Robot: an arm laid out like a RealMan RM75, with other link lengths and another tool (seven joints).
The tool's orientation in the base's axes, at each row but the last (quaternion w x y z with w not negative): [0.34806 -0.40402 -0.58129 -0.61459]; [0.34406 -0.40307 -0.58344 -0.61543]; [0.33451 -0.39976 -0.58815 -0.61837]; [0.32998 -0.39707 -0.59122 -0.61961]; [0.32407 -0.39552 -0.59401 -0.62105]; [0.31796 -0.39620 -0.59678 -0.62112]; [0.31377 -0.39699 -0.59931 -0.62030]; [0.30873 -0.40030 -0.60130 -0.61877]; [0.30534 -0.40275 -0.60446 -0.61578]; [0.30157 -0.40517 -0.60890 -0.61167]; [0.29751 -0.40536 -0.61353 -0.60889]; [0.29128 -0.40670 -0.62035 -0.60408]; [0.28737 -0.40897 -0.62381 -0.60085]
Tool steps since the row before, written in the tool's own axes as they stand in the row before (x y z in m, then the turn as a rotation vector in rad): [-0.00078 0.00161 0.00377 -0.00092 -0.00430 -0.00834]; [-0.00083 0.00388 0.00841 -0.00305 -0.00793 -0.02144]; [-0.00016 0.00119 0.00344 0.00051 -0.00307 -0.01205]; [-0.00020 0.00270 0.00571 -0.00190 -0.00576 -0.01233]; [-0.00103 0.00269 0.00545 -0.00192 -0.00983 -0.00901]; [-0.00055 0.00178 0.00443 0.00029 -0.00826 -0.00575]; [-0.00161 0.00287 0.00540 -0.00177 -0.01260 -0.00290]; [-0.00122 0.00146 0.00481 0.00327 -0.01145 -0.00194]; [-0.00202 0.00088 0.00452 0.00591 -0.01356 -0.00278]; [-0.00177 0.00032 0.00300 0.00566 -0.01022 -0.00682]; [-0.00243 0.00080 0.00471 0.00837 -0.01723 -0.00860]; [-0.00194 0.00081 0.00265 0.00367 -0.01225 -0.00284]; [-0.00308 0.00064 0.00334 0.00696 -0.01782 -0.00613]
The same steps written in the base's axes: [0.00213 0.00359 -0.00001 -0.00423 -0.00799 -0.00267]; [0.00463 0.00801 0.00092 -0.00778 -0.02083 -0.00611]; [0.00147 0.00331 0.00037 -0.00416 -0.01170 -0.00082]; [0.00305 0.00544 0.00101 -0.00543 -0.01190 -0.00421]; [0.00342 0.00512 0.00029 -0.00862 -0.00826 -0.00625]; [0.00231 0.00421 0.00028 -0.00796 -0.00498 -0.00364]; [0.00390 0.00498 -0.00016 -0.01037 -0.00196 -0.00767]; [0.00245 0.00452 -0.00054 -0.01173 -0.00061 -0.00277]; [0.00232 0.00418 -0.00156 -0.01494 -0.00098 -0.00149]; [0.00153 0.00272 -0.00158 -0.01246 -0.00526 0.00025]; [0.00249 0.00427 -0.00207 -0.02006 -0.00616 -0.00083]; [0.00201 0.00227 -0.00151 -0.01269 -0.00150 -0.00286]; [0.00253 0.00274 -0.00267 -0.01954 -0.00388 -0.00256]
